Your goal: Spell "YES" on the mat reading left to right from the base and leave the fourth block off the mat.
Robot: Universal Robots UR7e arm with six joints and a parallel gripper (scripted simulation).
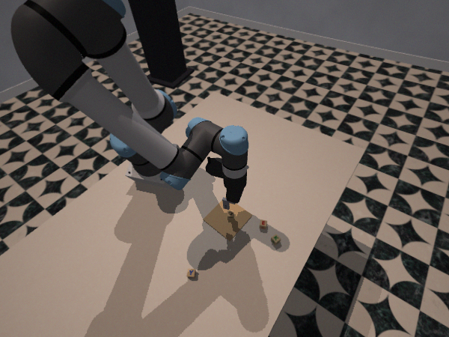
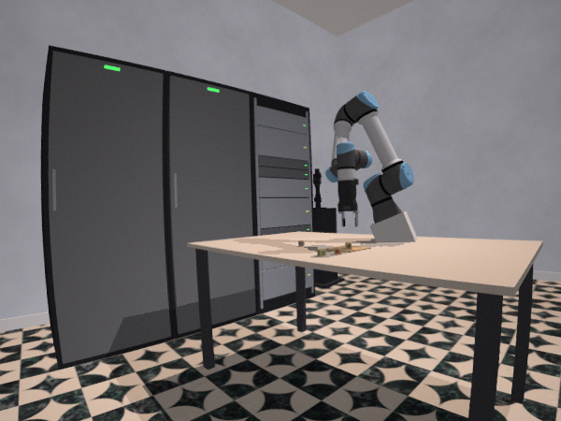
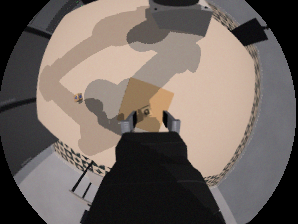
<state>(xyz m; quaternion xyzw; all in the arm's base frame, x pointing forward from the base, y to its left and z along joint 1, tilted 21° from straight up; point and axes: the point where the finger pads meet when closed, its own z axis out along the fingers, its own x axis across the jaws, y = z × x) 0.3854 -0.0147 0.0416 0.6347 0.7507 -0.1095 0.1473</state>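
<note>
Now: hand 100 mm above the S block, 10 mm to the left of it and 10 mm short of it. The rest, counted from my hand: mat (110 mm below, 10 mm to the right).
</note>
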